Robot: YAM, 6 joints.
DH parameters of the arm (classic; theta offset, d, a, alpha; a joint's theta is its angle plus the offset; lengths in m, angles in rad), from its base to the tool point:
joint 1: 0 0.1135 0.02 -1.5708
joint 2: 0 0 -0.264 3.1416
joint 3: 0.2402 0 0.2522 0
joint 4: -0.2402 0 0.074 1.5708
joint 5: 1.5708 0 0 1.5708
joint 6: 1.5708 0.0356 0 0
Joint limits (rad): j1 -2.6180..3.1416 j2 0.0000..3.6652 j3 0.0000..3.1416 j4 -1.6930..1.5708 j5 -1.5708..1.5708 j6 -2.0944..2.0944
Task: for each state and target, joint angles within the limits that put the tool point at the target. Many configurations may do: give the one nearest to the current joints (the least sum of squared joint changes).
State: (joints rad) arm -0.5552 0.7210 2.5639 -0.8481 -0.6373 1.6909
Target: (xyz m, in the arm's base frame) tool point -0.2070 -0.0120 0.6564
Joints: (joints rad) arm 0.1359 0.9512 2.7235 -0.5327 -0.4713 1.6909
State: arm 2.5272 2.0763 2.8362 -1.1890 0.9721 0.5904
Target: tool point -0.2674 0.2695 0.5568
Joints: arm 2.4257 2.1314 2.9566 -0.8353 0.8985 0.5904
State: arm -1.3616 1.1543 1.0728 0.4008 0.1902 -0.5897
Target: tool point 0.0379 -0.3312 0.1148
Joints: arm -1.4371 1.7952 0.7500 0.2951 0.1858 -0.5897
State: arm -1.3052 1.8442 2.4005 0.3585 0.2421 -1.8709
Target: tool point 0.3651 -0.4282 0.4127
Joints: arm -0.8556 2.4833 2.6081 0.3270 0.1448 -1.8709
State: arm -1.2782 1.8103 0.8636 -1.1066 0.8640 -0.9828
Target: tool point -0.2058 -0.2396 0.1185
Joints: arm -2.1904 1.9884 1.1452 -0.9411 0.9234 -0.9828
